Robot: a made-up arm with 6 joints. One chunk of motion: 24 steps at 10 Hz.
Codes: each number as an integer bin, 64 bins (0 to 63) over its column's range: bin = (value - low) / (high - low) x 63, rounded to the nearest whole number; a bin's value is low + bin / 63 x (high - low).
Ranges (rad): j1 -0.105..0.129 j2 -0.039..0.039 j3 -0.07..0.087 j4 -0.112..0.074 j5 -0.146..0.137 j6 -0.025..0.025
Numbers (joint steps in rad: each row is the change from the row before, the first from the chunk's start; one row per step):
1: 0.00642 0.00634 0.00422 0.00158 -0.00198 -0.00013
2: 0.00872 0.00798 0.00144 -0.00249 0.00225 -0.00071
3: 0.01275 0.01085 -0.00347 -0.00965 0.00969 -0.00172
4: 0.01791 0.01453 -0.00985 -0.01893 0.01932 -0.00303
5: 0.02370 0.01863 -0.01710 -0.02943 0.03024 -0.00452
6: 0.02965 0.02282 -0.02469 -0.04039 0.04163 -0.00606
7: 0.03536 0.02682 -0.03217 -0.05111 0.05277 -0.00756
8: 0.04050 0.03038 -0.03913 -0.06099 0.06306 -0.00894
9: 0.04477 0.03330 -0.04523 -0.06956 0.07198 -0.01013
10: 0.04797 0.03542 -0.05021 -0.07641 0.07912 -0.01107
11: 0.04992 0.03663 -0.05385 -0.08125 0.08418 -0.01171
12: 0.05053 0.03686 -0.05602 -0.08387 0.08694 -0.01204
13: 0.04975 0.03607 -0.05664 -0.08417 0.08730 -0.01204
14: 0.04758 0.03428 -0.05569 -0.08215 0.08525 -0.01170
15: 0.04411 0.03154 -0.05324 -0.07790 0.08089 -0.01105
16: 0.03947 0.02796 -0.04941 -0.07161 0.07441 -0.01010
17: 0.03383 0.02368 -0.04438 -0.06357 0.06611 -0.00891
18: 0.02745 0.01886 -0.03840 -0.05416 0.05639 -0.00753
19: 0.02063 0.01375 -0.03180 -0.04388 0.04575 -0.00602
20: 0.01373 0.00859 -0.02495 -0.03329 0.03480 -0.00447
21: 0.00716 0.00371 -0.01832 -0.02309 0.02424 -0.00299
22: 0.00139 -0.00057 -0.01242 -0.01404 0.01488 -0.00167
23: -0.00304 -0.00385 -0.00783 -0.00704 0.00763 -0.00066
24: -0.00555 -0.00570 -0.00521 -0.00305 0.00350 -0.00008
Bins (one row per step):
1: 30 37 30 38 32 31
2: 31 38 29 37 33 31
3: 32 40 27 35 35 29
4: 33 43 24 32 37 28
5: 35 47 21 28 39 26
6: 36 50 18 24 42 24
7: 38 53 15 21 44 22
8: 39 56 12 17 47 20
9: 40 58 10 14 49 19
10: 41 60 8 12 50 18
11: 42 61 6 10 51 17
12: 42 61 6 10 52 16
13: 42 61 5 9 52 16
14: 41 59 6 10 51 17
15: 40 57 7 12 51 18
16: 39 54 8 14 49 19
17: 37 51 10 16 47 20
18: 36 47 13 20 45 22
19: 34 43 15 23 43 24
20: 32 38 18 27 40 26
21: 30 34 21 30 38 28
22: 29 31 23 33 36 29
23: 27 28 25 36 34 31
24: 27 27 26 37 33 31

